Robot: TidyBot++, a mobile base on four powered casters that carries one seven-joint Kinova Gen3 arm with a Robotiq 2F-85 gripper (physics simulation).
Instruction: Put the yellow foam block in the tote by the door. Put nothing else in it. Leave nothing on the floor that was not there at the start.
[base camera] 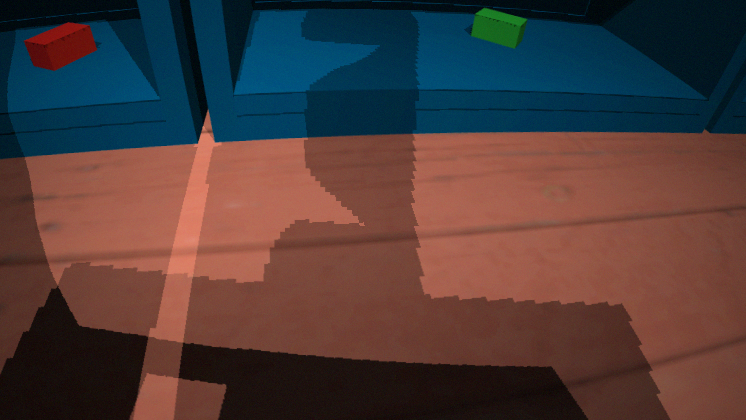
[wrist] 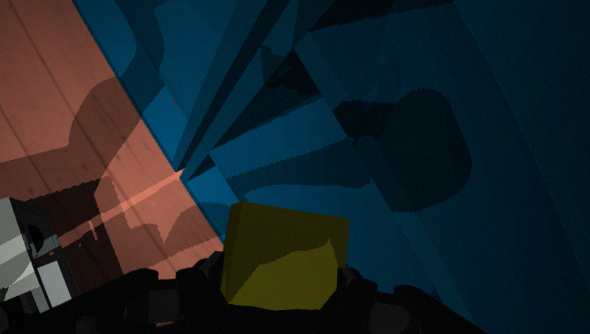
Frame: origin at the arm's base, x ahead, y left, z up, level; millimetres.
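Seen in the pictures: gripper, fingertip midpoint: (wrist: 278,271).
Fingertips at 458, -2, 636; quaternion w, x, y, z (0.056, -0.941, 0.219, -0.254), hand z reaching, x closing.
Note:
A point is followed by its place in that frame, as x, y, z.
The yellow foam block (wrist: 287,260) {453, 10, 667} is at the bottom middle of the wrist view, between the two dark fingers. My gripper (wrist: 278,271) {458, -2, 636} is shut on it, one finger at its left side and one at its right. The block is partly in shadow. The gripper does not show in the base view. The tote by the door does not show as such in either view.
Blue shelf units (base camera: 469,117) {676, -155, -368} (wrist: 210,187) {689, 132, -320} stand side by side with a narrow gap. A green block (base camera: 495,30) {897, -224, -296} and a red block (base camera: 62,48) {696, 509, -292} lie on their lowest boards. Wooden floor (base camera: 548,234) {458, -233, -396} (wrist: 40,75) {231, 776, -396} lies in front. Part of the pale base (wrist: 55,282) {102, 17, -307} shows at lower left.

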